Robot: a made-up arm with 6 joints.
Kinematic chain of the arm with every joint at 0, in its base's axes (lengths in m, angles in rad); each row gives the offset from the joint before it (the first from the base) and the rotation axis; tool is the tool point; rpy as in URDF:
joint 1: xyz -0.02 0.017 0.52 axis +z
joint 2: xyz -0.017 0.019 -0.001 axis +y
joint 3: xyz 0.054 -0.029 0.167 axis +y
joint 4: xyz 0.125 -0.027 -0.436 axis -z
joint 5: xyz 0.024 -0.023 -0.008 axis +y
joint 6: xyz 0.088 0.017 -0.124 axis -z
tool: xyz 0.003 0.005 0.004 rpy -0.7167 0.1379 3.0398
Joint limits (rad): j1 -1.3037..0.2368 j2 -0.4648..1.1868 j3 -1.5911..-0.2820 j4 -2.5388..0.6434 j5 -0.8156..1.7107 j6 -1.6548..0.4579
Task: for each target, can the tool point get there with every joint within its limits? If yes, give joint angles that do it. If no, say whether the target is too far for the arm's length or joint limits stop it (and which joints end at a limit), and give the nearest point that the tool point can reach.
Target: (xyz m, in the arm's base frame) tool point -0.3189 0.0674 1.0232
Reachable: no: joint limits stop it (at a limit: joint 1, joint 2, joint 3, joint 4, joint 5, joint 6) | nearest point -0.0960 -0.2519 1.1393 | short by 0.406 m
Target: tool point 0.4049 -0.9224 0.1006
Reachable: no: too far | nearest point 0.2582 -0.5980 0.2427 | short by 0.383 m
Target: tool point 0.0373 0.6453 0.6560
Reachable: no: joint limits stop it (at a limit: joint 1, joint 2, joint 5, joint 6) | nearest point 0.3581 0.2492 0.6236 | short by 0.511 m
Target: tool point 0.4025 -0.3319 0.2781
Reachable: yes | joints -0.5940 0.2350 -0.8374 0.3116 0.4679 -1.3844
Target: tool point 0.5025 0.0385 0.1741
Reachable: yes | joints 0.0119 0.6309 -1.1639 -1.7881 0.4126 -1.1901
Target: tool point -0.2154 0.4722 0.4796
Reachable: no: joint limits stop it (at a limit: joint 2, joint 3, joint 4) | nearest point -0.1114 0.2299 0.2526 | short by 0.348 m
